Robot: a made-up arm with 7 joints.
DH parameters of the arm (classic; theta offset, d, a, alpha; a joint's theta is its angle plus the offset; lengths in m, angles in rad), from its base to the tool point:
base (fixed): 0 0 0 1.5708
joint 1: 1.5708 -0.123 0 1.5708
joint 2: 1.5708 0 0 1.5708
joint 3: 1.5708 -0.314 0 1.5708
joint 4: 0 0 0 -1.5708
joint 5: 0 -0.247 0 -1.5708
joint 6: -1.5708 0 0 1.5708
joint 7: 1.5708 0 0 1.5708
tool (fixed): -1.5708 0 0 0
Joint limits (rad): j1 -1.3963..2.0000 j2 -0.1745..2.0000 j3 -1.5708..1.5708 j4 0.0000..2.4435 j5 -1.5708..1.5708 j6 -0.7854..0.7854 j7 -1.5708..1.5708
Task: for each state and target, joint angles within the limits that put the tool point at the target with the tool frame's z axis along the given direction. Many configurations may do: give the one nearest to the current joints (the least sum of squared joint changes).
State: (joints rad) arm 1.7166 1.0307 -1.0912 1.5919 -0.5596 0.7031 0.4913
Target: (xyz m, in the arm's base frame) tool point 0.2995 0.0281 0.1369 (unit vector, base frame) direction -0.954 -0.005 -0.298
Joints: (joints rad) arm 1.8662 0.4749 -1.3856 1.8460 -1.3013 0.7854 1.3027
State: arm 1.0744 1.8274 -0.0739 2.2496 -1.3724 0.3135 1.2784
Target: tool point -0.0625 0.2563 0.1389 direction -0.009 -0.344 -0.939
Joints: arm 1.5207 1.4633 0.5508 2.4416 -1.0457 0.2128 1.2783
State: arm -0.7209 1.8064 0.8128 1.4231 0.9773 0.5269 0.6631
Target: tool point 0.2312 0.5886 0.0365 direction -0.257 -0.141 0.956
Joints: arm -0.6967 1.7828 0.4504 0.7644 0.7314 0.7854 1.0661
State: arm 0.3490 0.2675 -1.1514 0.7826 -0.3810 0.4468 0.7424
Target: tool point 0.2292 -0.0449 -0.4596 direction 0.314 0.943 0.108
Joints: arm 0.2654 -0.1697 -0.6746 0.5486 0.2770 0.2526 1.2330
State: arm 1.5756 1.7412 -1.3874 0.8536 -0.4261 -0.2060 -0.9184
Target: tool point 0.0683 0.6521 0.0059 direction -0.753 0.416 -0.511
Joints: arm 1.6352 1.7195 -1.5606 0.6332 -1.0996 -0.2060 -1.5708
